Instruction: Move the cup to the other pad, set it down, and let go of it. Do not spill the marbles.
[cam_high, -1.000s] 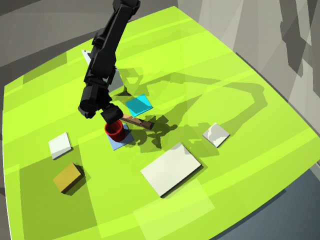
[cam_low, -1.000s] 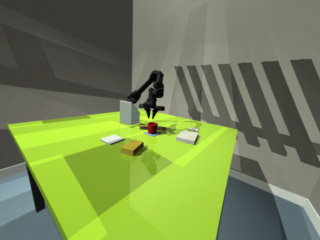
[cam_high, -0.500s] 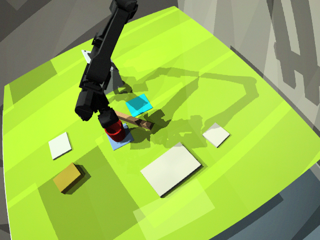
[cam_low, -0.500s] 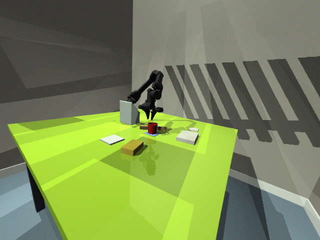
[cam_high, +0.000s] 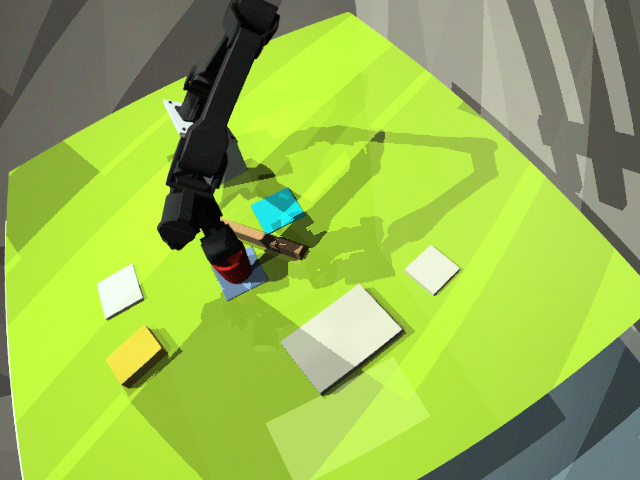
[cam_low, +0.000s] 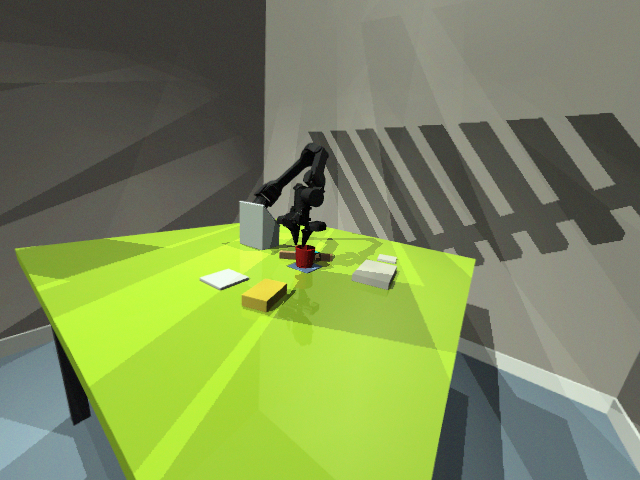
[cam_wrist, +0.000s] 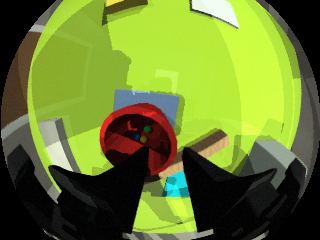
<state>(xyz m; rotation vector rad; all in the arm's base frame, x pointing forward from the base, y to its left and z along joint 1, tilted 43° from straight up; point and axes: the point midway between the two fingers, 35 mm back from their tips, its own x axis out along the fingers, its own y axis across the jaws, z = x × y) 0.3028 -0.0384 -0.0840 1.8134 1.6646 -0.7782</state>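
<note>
Now: gripper tip 3 cm short of the red cup and 4 cm above it. Round my gripper tip: cyan pad: 6 cm behind, 14 cm to the left, 8 cm below; pale blue pad: 3 cm ahead, 8 cm below; wooden bar: 1 cm behind, 7 cm to the left, 7 cm below.
</note>
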